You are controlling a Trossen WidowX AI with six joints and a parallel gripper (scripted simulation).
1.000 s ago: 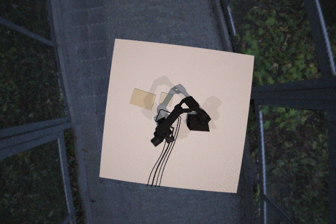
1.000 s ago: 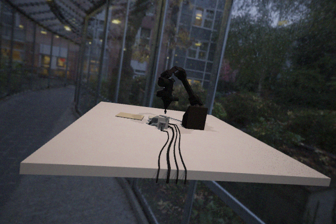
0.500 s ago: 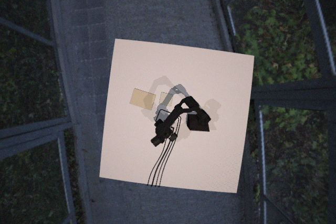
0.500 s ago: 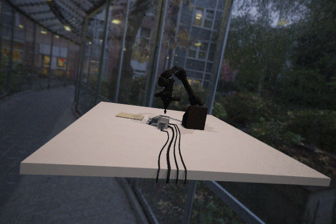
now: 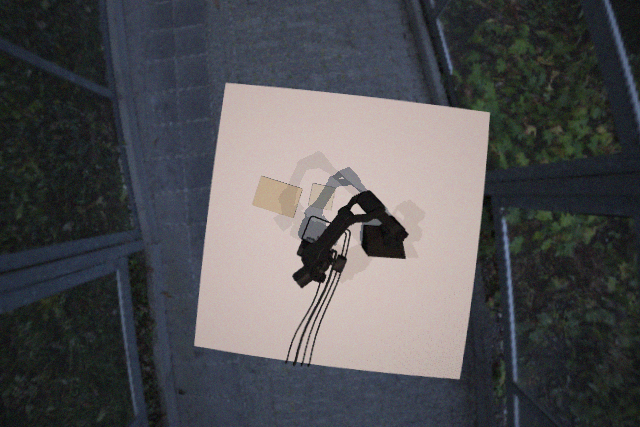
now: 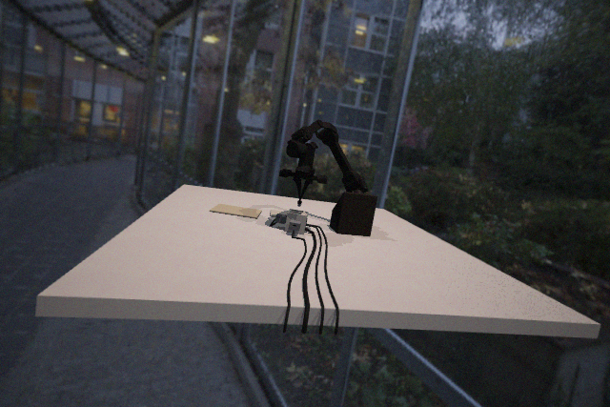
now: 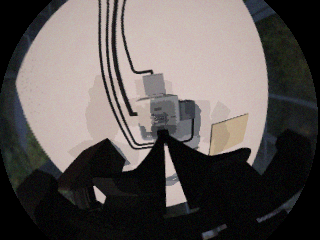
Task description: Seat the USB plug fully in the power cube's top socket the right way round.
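My gripper tip is now 20 mm above the USB plug. The rest, counted from my gripper tip: flat tan card: 260 mm ahead, 170 mm to the right, 130 mm below.
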